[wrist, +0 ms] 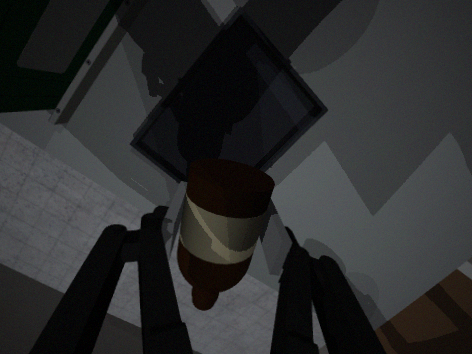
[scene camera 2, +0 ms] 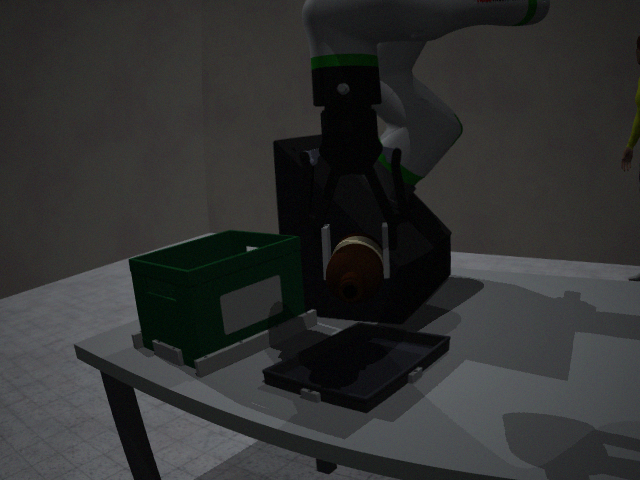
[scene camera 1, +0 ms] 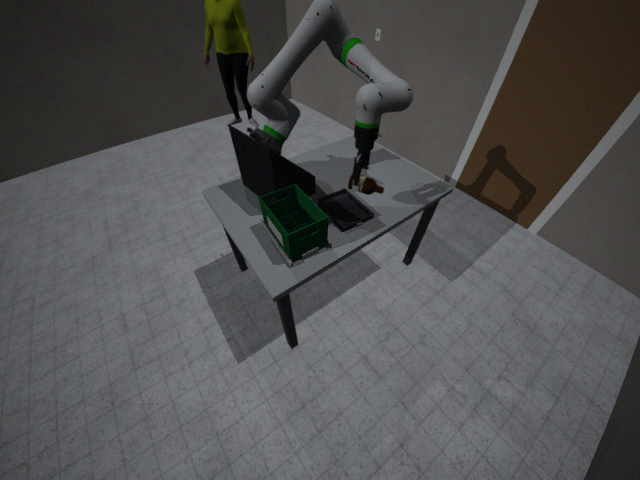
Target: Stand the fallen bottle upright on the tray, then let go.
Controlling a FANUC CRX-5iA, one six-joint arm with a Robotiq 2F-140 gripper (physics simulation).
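Places are measured from the arm's base along level axes (x back, y right, z up), in metres.
Where they show: gripper, fingertip midpoint: (wrist: 223, 203) (scene camera 1: 358, 186); arm's base, origin of the base link: (scene camera 1: 267, 147).
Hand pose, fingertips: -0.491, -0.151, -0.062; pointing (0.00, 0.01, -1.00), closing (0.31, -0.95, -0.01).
Each offset is from my fingertips to the centre of the thing, as dx, dy, dz. Level surfaces: height alone.
The brown bottle @(-0.037, -0.013, +0.015) (scene camera 1: 369, 185) (scene camera 2: 354, 268) (wrist: 225, 235) with a cream label is held in the air, lying roughly level. Its neck points toward scene camera 2 and looks tipped slightly down. My gripper (scene camera 1: 360, 180) (scene camera 2: 356, 258) (wrist: 223, 203) points down and is shut on the bottle's body, one pad on each side at the label. The black tray @(+0.054, +0.021, -0.159) (scene camera 1: 359, 222) (scene camera 2: 341, 398) (wrist: 158, 163) lies flat on the table below the bottle, with shadow across it. In the wrist view the bottle's base is toward the tray and hides part of its near edge.
A green crate @(+0.096, +0.320, -0.084) (scene camera 1: 310, 240) (scene camera 2: 165, 315) (wrist: 30, 95) with dividers stands beside the tray, between low grey rails. The arm's black pedestal (scene camera 1: 253, 165) (scene camera 2: 292, 196) stands behind them on the grey table @(dz -0.171) (scene camera 1: 235, 209) (scene camera 2: 480, 382). A person (scene camera 1: 227, 31) in a yellow top stands beyond the table.
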